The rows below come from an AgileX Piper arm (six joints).
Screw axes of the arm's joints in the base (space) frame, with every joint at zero. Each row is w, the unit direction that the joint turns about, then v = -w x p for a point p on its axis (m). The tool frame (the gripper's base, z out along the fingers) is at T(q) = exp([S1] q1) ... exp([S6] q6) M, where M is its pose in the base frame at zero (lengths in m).
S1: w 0 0 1 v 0 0 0
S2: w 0 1 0 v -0.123 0 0
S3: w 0 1 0 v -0.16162 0 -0.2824
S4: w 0.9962 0 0.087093 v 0 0.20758 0
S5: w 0 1 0 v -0.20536 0 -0.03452
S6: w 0.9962 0 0.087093 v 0 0.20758 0
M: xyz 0.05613 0 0.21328 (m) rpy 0 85.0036 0 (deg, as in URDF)
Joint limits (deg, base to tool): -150..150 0..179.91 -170..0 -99.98..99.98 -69.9..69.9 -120..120
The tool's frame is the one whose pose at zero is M.
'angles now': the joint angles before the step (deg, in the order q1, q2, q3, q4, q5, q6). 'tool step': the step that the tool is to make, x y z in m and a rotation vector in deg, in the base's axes. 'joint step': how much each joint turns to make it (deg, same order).
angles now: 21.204 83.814 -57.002 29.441 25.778 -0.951
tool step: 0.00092 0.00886 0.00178 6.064 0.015 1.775
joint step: 0.001 0.680 0.000 14.409 -0.040 -10.913
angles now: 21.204 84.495 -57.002 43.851 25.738 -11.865
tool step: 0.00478 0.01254 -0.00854 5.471 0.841 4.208
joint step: 0.000 2.887 0.002 16.935 2.305 -15.337
